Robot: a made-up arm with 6 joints.
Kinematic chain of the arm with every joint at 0, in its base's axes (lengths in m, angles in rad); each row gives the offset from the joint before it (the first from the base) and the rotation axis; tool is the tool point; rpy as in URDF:
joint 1: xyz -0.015 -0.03 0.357 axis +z
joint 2: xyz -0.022 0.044 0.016 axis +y
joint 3: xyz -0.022 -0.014 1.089 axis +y
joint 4: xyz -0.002 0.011 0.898 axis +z
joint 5: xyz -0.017 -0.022 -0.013 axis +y
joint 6: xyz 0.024 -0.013 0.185 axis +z
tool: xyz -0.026 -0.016 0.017 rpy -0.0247 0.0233 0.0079
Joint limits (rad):
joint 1: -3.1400..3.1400
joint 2: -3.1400..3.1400
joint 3: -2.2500..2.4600
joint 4: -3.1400..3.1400
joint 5: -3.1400..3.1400
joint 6: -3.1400..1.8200
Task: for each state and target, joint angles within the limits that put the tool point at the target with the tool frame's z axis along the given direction. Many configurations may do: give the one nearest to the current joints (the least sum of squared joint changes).
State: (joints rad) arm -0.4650 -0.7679 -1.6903 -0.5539 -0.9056 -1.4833
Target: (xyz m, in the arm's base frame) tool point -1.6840 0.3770 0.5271 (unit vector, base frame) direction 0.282 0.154 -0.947
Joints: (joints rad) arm -0.1913 -0.9487 -0.9104 -0.2298 -1.5635 -1.5843
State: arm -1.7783 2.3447 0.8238 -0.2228 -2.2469 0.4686
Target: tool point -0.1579 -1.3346 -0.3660 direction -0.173 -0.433 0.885
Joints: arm -1.6358 1.6313 1.3371 0.2934 -2.5019 0.4116
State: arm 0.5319 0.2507 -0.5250 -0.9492 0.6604 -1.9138
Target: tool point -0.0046 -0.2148 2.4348 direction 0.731 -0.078 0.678
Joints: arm 1.1134 0.0746 -0.3573 -0.9748 0.9352 -1.9066
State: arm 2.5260 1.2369 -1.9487 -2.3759 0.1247 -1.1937
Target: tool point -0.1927 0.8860 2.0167 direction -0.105 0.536 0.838
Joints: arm 1.6938 1.0116 -1.1120 -3.0997 -0.7093 -1.1910
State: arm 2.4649 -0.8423 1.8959 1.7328 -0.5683 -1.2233
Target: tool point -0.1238 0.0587 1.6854 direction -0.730 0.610 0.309
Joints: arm 2.9372 -0.7598 1.7408 1.9788 -0.5491 -1.2539
